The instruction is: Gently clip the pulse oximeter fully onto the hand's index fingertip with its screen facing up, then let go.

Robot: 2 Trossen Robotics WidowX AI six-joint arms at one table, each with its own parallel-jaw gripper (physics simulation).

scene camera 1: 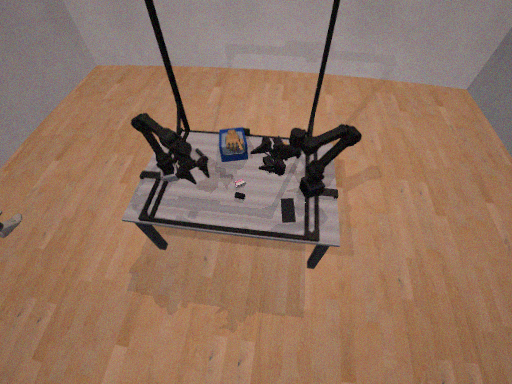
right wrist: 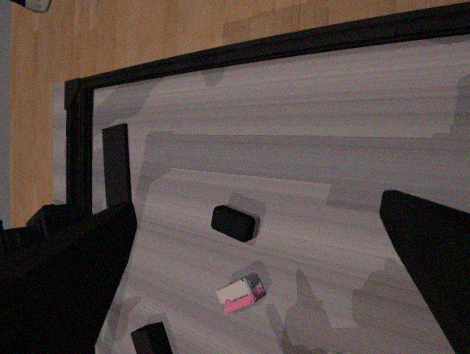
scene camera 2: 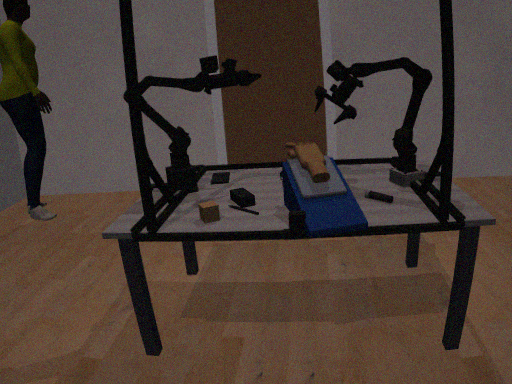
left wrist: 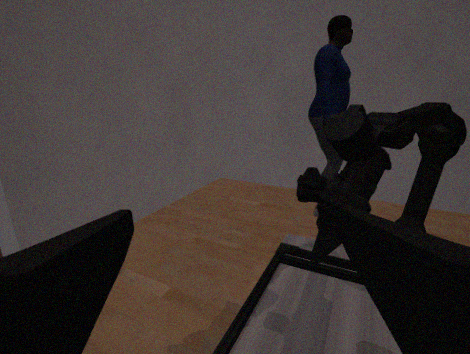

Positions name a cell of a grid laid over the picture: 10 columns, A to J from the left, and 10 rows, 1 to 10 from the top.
Scene:
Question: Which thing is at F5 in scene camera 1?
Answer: My left gripper.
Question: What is my right gripper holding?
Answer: Nothing.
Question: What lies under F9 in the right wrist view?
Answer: A pulse oximeter.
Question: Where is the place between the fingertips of my right gripper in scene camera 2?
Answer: At G4

